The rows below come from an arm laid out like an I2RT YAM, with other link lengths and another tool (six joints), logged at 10 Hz.
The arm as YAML. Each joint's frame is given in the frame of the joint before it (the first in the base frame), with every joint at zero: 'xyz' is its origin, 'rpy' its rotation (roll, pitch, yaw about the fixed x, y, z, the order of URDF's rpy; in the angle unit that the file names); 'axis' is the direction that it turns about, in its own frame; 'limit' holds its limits. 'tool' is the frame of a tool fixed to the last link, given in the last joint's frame.
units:
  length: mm
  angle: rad
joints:
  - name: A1
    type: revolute
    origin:
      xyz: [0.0, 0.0, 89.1]
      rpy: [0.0, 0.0, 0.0]
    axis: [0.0, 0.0, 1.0]
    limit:
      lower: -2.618
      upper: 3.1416
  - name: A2
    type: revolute
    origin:
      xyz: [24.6, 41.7, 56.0]
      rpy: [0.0, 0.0, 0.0]
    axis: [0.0, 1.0, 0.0]
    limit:
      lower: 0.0
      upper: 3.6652
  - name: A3
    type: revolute
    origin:
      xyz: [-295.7, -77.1, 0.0]
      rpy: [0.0, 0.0, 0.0]
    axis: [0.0, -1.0, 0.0]
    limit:
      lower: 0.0
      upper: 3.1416
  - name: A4
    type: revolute
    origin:
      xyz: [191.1, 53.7, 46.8]
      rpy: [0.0, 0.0, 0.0]
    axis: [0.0, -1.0, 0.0]
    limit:
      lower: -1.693
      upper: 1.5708
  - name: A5
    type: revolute
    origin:
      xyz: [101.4, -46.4, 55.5]
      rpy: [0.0, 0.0, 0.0]
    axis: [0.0, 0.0, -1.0]
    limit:
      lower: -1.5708
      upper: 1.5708
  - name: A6
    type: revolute
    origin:
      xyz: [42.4, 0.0, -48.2]
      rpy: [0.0, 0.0, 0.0]
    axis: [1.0, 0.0, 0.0]
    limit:
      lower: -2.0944
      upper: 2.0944
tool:
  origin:
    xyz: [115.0, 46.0, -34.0]
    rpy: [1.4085, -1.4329, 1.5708]
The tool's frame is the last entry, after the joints.
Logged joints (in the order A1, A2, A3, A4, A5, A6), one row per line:
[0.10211, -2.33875, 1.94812, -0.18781, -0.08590, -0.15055]
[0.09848, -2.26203, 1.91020, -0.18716, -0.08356, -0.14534]
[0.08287, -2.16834, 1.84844, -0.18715, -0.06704, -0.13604]
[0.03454, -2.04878, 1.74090, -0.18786, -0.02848, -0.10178]
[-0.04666, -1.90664, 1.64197, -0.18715, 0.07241, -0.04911]
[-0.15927, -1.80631, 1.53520, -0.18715, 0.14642, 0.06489]
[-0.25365, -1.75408, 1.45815, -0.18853, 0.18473, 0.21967]
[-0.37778, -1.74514, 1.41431, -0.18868, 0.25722, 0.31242]
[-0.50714, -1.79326, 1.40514, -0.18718, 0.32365, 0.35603]
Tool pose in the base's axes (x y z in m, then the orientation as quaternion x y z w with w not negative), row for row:
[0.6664, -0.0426, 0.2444, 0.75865, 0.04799, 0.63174, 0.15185]
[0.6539, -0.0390, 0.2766, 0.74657, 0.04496, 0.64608, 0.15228]
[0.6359, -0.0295, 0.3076, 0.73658, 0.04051, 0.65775, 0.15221]
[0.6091, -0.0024, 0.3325, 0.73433, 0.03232, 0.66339, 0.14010]
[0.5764, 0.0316, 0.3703, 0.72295, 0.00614, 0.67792, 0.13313]
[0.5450, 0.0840, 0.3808, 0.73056, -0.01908, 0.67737, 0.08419]
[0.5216, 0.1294, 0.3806, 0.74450, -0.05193, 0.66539, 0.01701]
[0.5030, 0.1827, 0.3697, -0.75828, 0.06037, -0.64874, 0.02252]
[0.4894, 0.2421, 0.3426, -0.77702, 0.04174, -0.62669, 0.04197]
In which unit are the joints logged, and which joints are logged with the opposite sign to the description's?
The joints are logged in radians. Opposite sign: A1, A2, A4.
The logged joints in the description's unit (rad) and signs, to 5 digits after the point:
[-0.10211, 2.33875, 1.94812, 0.18781, -0.08590, -0.15055]
[-0.09848, 2.26203, 1.91020, 0.18716, -0.08356, -0.14534]
[-0.08287, 2.16834, 1.84844, 0.18715, -0.06704, -0.13604]
[-0.03454, 2.04878, 1.74090, 0.18786, -0.02848, -0.10178]
[0.04666, 1.90664, 1.64197, 0.18715, 0.07241, -0.04911]
[0.15927, 1.80631, 1.53520, 0.18715, 0.14642, 0.06489]
[0.25365, 1.75408, 1.45815, 0.18853, 0.18473, 0.21967]
[0.37778, 1.74514, 1.41431, 0.18868, 0.25722, 0.31242]
[0.50714, 1.79326, 1.40514, 0.18718, 0.32365, 0.35603]

